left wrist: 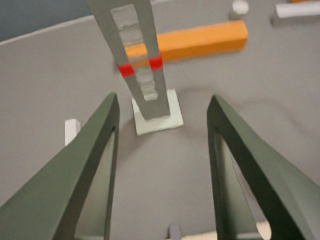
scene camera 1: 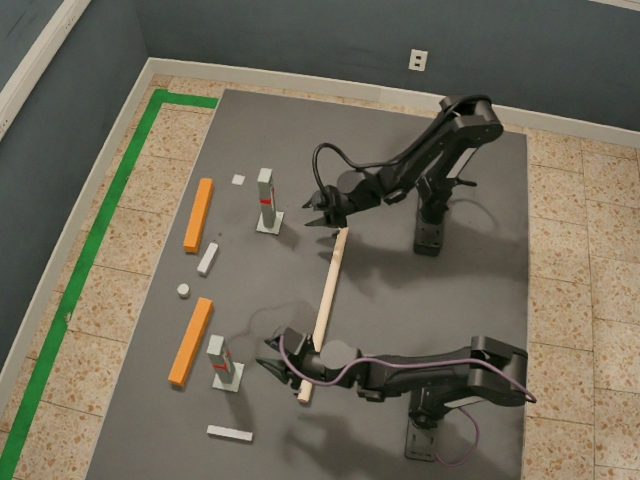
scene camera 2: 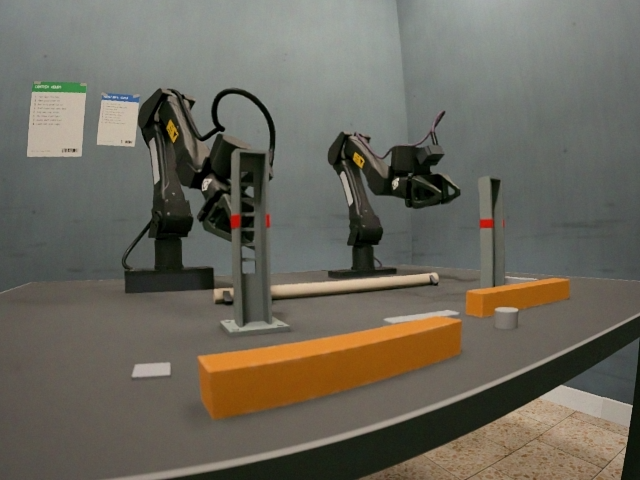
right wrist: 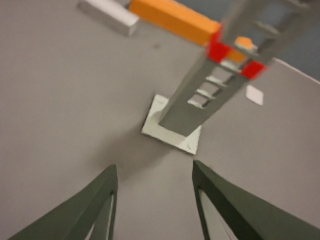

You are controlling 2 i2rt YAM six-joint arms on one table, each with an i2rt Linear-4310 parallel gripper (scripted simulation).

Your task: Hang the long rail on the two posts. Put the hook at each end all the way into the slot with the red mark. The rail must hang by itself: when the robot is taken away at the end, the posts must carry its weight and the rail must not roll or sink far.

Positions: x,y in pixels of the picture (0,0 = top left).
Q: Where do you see a long rail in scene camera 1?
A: At 320,327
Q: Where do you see a long rail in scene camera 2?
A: At 352,286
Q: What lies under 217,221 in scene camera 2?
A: The right gripper.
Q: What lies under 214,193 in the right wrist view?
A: The right gripper.
